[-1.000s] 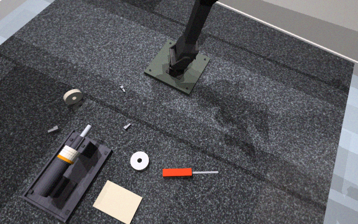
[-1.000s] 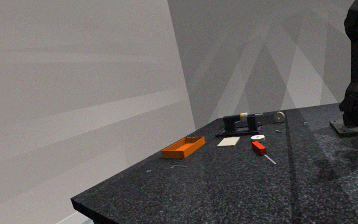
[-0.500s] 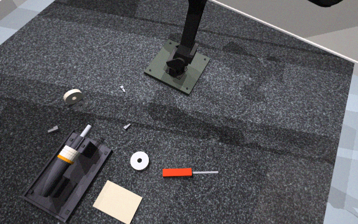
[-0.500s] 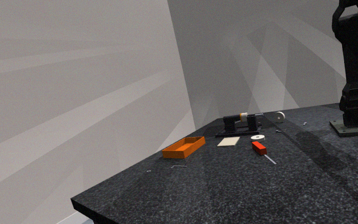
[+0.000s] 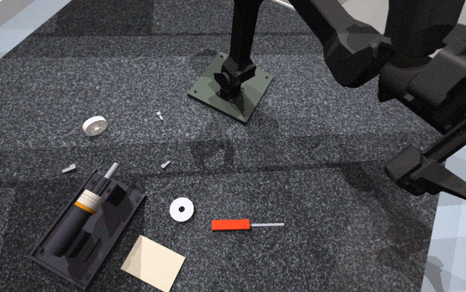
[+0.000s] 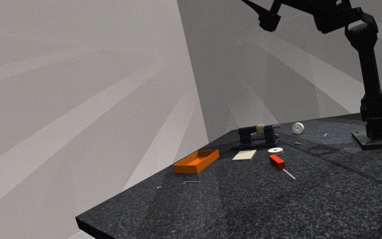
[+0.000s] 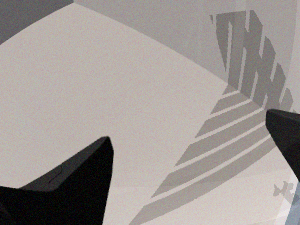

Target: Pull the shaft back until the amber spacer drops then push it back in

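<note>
Right now my gripper tip is 21 cm short of the grey shaft, 50 cm to the left of it and 43 cm above it. From my gripper tip the other things lie so: cream card (25 cm ahead, 32 cm to the right, 51 cm below); then red-handled screwdriver (6 cm ahead, 18 cm to the right, 50 cm below); then orange tray (43 cm ahead, 22 cm to the right, 50 cm below).
</note>
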